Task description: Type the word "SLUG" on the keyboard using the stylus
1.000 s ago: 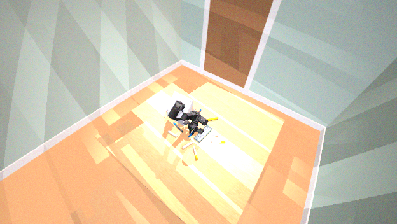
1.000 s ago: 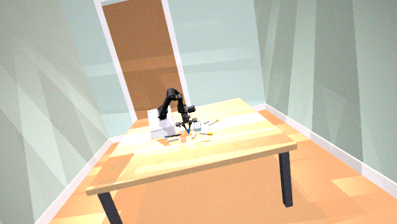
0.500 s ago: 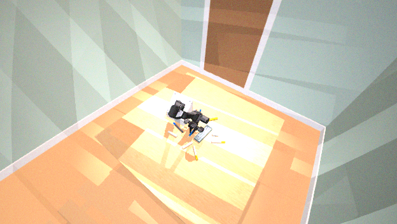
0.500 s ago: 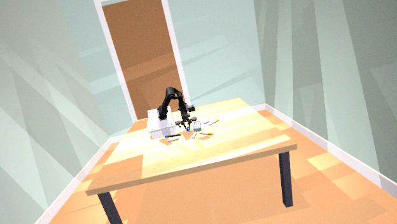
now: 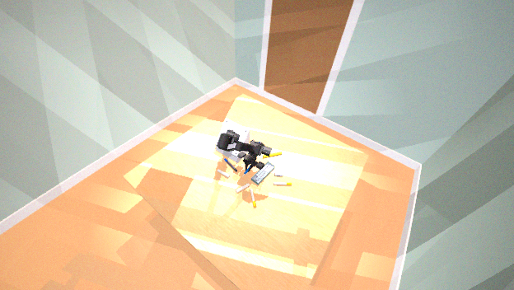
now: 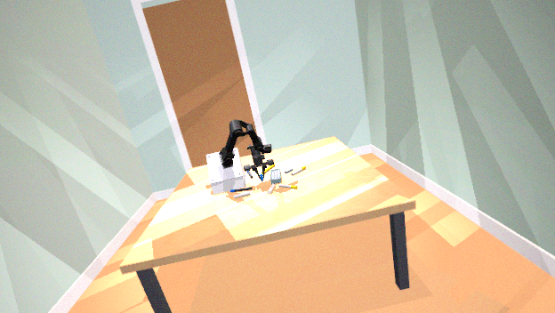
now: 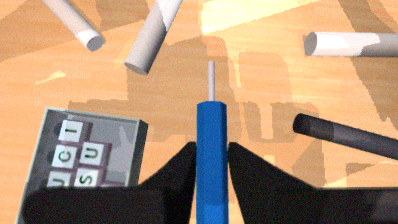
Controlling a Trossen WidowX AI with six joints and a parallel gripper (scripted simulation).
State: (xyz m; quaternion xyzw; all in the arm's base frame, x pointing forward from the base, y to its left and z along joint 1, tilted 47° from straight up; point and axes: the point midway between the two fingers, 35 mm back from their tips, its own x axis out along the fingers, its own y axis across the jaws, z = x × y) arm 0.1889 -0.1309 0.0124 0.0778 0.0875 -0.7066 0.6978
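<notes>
Now: gripper tip 15 cm to the right of the L key, 12 cm short of it and 3 cm above it. Round my gripper tip: blue stylus: 1 cm to the right; yellow pen: 25 cm to the left, 6 cm ahead, 3 cm below; flat grey block: 18 cm ahead, 13 cm to the left, 4 cm below.
</notes>
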